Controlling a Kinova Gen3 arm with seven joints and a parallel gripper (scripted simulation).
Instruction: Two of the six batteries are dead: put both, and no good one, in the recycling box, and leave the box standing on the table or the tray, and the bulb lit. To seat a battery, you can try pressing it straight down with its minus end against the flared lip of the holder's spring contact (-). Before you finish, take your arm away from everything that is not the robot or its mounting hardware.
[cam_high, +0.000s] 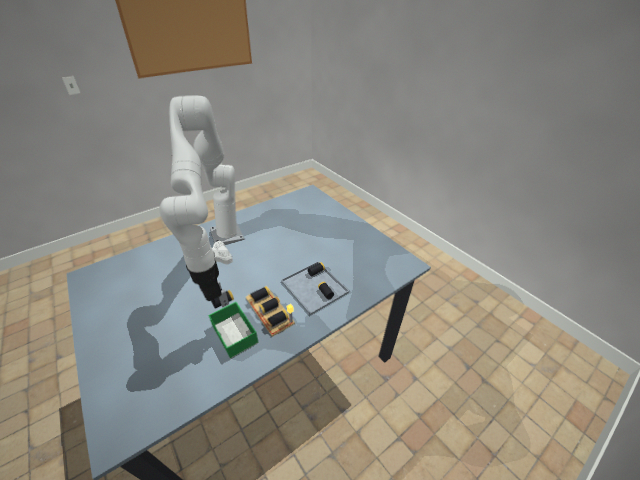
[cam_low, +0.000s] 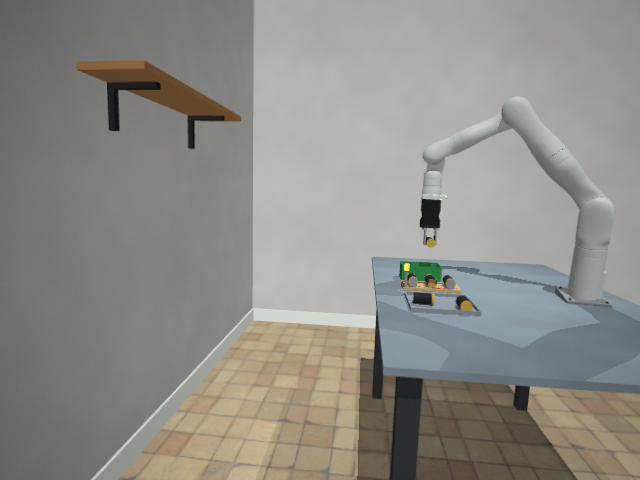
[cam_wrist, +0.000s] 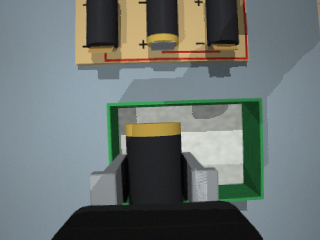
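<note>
My hand is 3 cm short of the green recycling box and 14 cm above it. The rest, counted from my hand: grey tray: 2 cm behind, 34 cm to the left, 15 cm below.
</note>
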